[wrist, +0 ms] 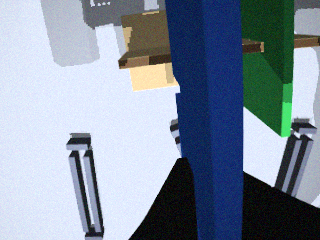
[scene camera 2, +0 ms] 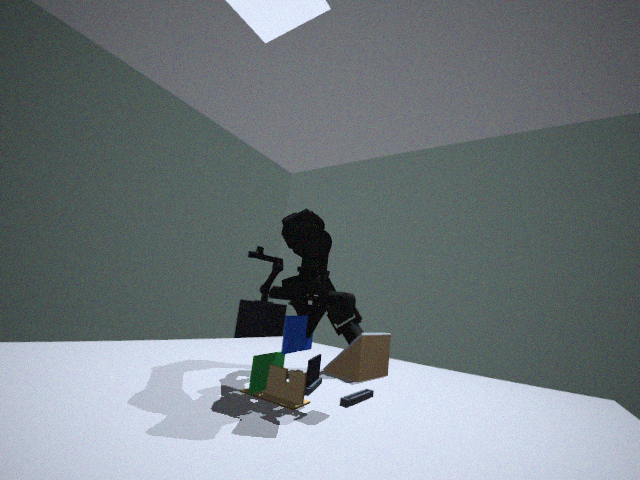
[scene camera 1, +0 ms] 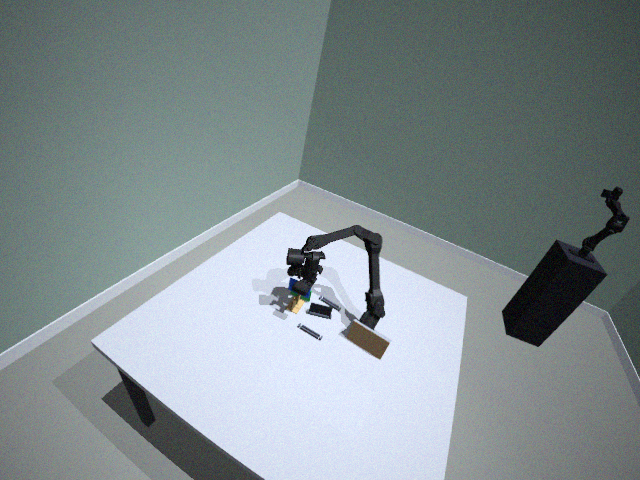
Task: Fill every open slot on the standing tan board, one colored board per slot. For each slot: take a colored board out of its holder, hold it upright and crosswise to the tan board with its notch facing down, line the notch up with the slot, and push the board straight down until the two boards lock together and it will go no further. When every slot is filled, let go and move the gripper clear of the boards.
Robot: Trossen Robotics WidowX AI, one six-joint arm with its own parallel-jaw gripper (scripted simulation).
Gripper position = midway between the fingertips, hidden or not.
Observation:
My gripper [scene camera 2: 306, 338] carries a blue board [scene camera 2: 294, 336]. Also in view: a green board [scene camera 2: 261, 364] and a tan board [scene camera 2: 290, 394].
The blue board shows as well in the wrist view [wrist: 206, 51]. My gripper shows as well in the wrist view [wrist: 194, 166].

